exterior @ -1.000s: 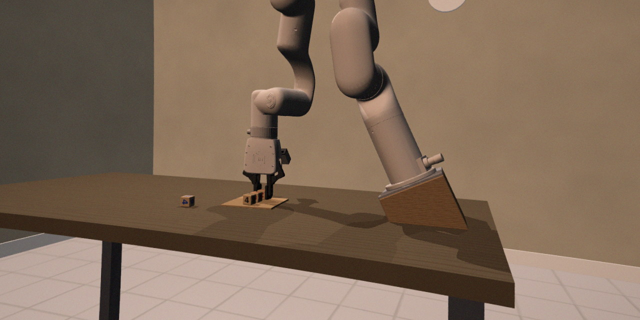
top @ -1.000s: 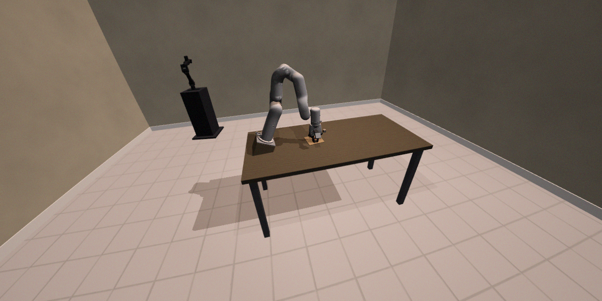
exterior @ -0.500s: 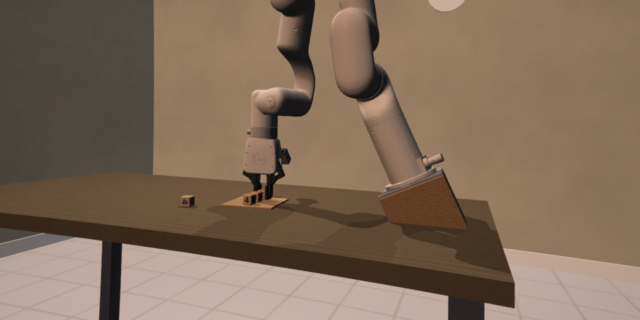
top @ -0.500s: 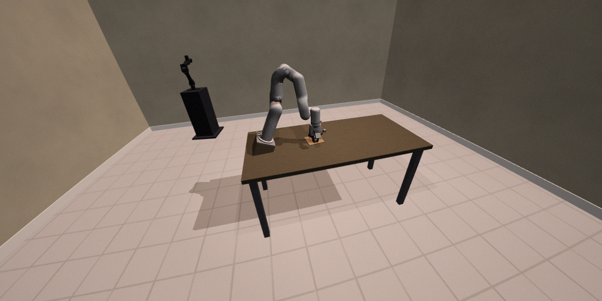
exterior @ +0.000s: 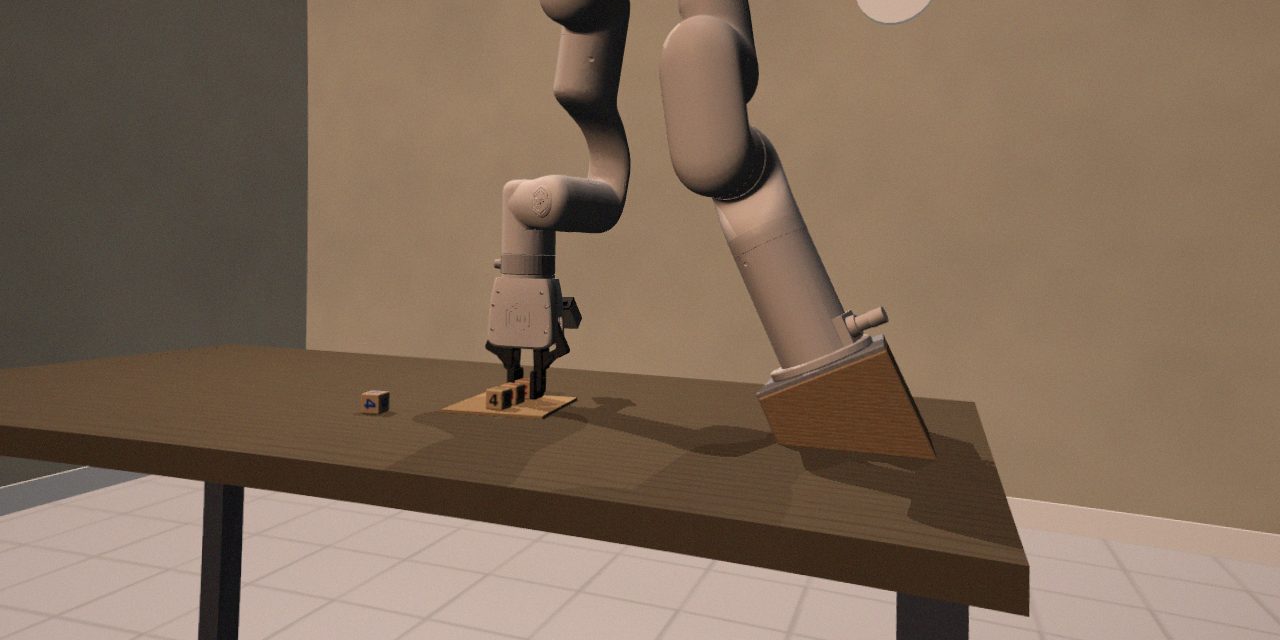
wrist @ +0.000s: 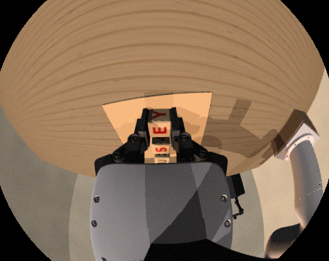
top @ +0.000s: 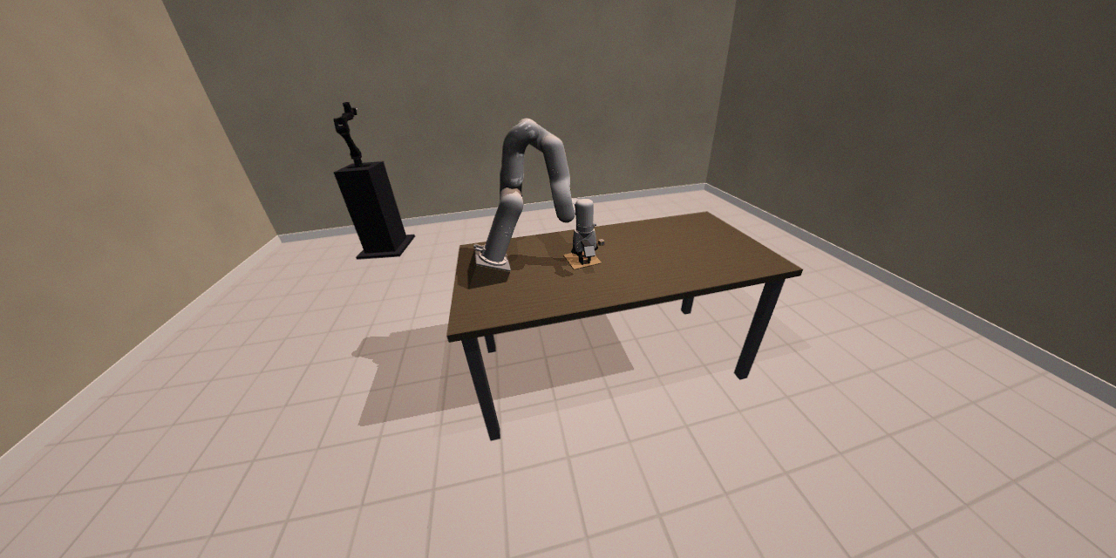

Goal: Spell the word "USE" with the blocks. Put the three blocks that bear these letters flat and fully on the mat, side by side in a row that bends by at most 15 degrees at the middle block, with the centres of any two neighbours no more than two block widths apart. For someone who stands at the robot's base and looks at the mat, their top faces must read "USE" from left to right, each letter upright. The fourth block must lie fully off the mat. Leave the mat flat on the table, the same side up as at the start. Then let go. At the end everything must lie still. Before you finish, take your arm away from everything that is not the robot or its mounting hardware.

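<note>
The tan mat lies 4 cm to the left of my hand, 2 cm below it and 1 cm behind it.
</note>
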